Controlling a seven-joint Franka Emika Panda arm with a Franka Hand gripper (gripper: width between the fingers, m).
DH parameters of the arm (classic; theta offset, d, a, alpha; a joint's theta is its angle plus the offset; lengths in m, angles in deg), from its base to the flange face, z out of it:
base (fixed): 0 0 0 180
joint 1: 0 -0.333 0 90
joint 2: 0 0 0 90
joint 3: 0 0.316 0.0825 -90
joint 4: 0 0 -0.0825 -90
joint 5: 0 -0.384 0 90
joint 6: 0 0 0.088 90
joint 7: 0 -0.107 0 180
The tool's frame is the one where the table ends.
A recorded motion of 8 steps. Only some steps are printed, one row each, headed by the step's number.
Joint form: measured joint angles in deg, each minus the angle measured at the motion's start. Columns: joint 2, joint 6, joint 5, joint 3, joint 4, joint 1, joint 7.
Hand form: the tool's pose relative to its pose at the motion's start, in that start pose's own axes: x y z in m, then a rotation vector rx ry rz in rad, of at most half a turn. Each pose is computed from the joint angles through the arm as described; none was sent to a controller.
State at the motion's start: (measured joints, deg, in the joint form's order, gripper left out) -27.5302 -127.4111 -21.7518 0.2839 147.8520 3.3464 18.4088
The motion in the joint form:
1: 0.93 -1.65 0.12 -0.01 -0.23 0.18 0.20
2: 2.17 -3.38 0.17 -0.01 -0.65 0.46 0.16
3: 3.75 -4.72 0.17 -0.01 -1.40 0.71 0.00
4: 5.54 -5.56 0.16 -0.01 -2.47 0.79 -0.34
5: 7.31 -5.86 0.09 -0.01 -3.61 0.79 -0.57
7: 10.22 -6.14 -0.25 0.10 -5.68 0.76 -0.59
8: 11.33 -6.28 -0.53 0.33 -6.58 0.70 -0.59
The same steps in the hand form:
1: 0.0044 0.0039 0.0018 -0.0102 0.0160 0.0019
2: 0.0100 0.0088 0.0042 -0.0203 0.0321 0.0106
3: 0.0167 0.0136 0.0073 -0.0275 0.0415 0.0215
4: 0.0243 0.0169 0.0111 -0.0312 0.0439 0.0323
5: 0.0313 0.0192 0.0155 -0.0310 0.0387 0.0402
7: 0.0436 0.0216 0.0226 -0.0274 0.0301 0.0463
8: 0.0491 0.0206 0.0253 -0.0246 0.0286 0.0458

